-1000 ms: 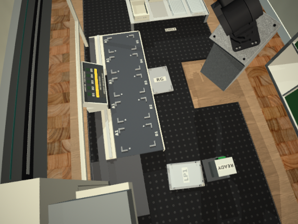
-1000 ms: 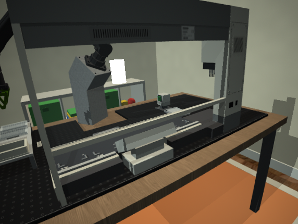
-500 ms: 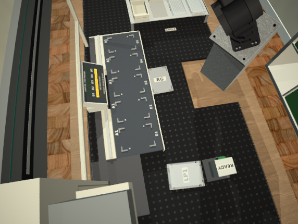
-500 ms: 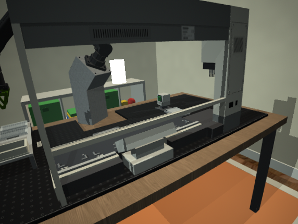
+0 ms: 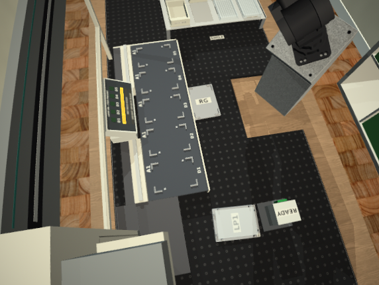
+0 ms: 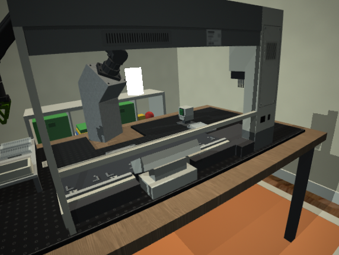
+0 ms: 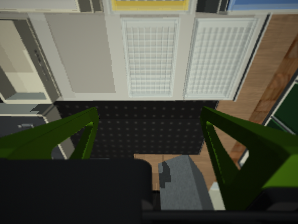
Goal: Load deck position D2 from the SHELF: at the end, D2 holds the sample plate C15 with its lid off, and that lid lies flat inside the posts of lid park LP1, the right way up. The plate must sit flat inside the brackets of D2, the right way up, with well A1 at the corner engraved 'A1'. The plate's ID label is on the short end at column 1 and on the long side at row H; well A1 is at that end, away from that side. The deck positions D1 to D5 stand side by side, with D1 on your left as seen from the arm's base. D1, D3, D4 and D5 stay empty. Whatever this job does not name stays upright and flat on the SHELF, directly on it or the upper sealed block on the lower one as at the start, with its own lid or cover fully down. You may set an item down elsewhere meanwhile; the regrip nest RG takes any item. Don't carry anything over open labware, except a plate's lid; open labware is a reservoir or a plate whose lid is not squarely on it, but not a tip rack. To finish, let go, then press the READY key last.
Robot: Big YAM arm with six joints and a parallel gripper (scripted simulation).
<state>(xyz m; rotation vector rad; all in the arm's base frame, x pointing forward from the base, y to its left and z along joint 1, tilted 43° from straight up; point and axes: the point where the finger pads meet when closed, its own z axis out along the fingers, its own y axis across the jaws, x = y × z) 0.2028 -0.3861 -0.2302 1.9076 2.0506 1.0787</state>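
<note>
Now: the sample plate 15 cm below my hand. From my hand the other things lie so: shelf 7 cm ahead, 6 cm to the right, 15 cm below; then cream reservoir 21 cm ahead, 5 cm to the left, 14 cm below; then shelf label 3 cm ahead, 11 cm to the left, 21 cm below.
</note>
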